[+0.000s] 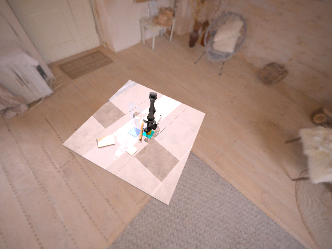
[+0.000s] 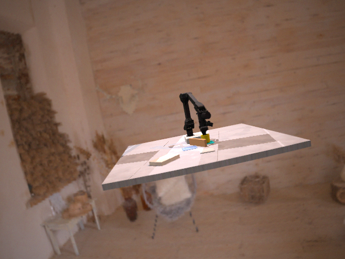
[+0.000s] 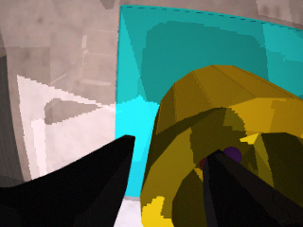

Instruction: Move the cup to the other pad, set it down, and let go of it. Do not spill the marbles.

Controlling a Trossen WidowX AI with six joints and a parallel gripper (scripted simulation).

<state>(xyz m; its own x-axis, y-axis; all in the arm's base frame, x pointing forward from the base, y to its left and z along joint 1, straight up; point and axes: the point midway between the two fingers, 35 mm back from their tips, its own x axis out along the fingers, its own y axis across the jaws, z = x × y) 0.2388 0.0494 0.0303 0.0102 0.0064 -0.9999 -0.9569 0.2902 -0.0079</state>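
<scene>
Now: gripper tip 20 mm short of the yellow cup, 10 mm to the left of it and 10 mm above it. From my gripper tip the other things lie so: purple marble: 30 mm below, 30 mm ahead, 20 mm to the right; then cyan pad: 50 mm below, 30 mm ahead, 10 mm to the right; then red marble: 30 mm below, 20 mm to the right, 20 mm ahead.
</scene>
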